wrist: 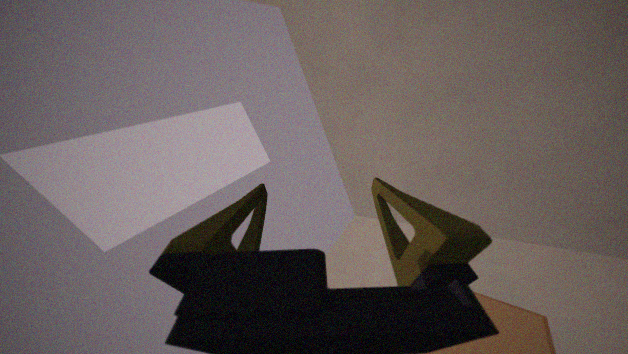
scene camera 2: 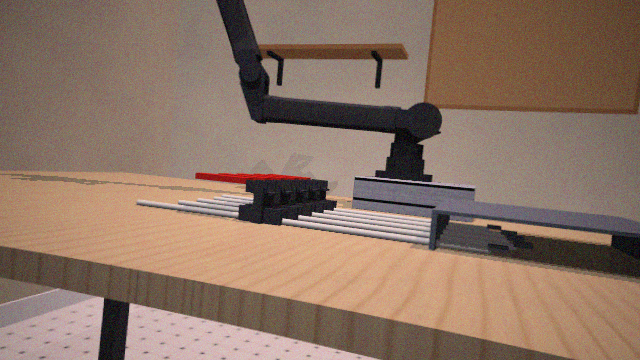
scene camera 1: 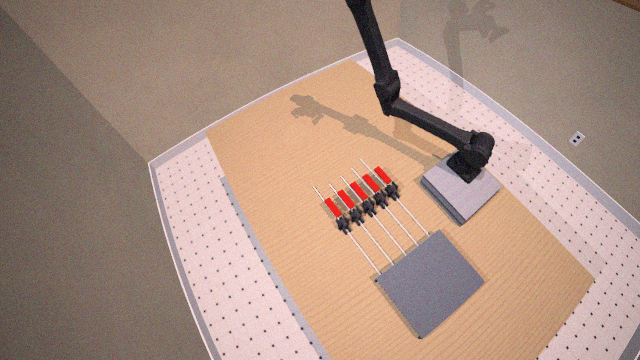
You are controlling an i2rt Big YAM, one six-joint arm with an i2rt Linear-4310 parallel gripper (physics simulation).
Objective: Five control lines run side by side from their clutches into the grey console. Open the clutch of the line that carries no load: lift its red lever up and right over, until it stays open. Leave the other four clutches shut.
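Places are measured from the arm's base along level axes (x ahead, y left, z up), in centimetres.
Where they show: gripper, fingertip midpoint: [wrist: 318,186]; arm's base at its link origin: [scene camera 2: 403,179] [scene camera 1: 463,167].
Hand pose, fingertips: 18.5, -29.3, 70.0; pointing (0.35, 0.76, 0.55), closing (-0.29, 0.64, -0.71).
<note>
Each offset is from my fingertips to the centre of the thing, as dx, dy, dz. "spot": to the spot under its first point. Level surfaces: height alone.
Several red levers {+18.8, +12.5, -73.6} [scene camera 1: 358,191] {spot: +25.3, +12.1, -70.9} [scene camera 2: 250,177] lie flat side by side, all pointing away from the console; none stands up. They belong to a row of black clutches [scene camera 1: 368,206] [scene camera 2: 260,200]. Thin white control lines {spot: +30.7, +29.1, -75.7} [scene camera 1: 364,254] [scene camera 2: 355,232] run from the clutches into the grey console {+20.5, +50.5, -74.2} [scene camera 1: 430,285] [scene camera 2: 525,215]. Which line carries no load cannot be told from these views. My gripper [wrist: 318,186] is open and empty, its two olive fingers wide apart in the wrist view. It is high above the table, outside both scene views, and faces the wall and ceiling.
The arm's base stands on a grey block [scene camera 1: 462,192] [scene camera 2: 415,194], beside the clutch row and the console. A wooden shelf [scene camera 2: 335,51] and a brown board [scene camera 2: 535,55] are on the wall behind. The arm's shadow falls across the wooden table {dz -76.4} [scene camera 1: 260,150] [scene camera 2: 200,255].
</note>
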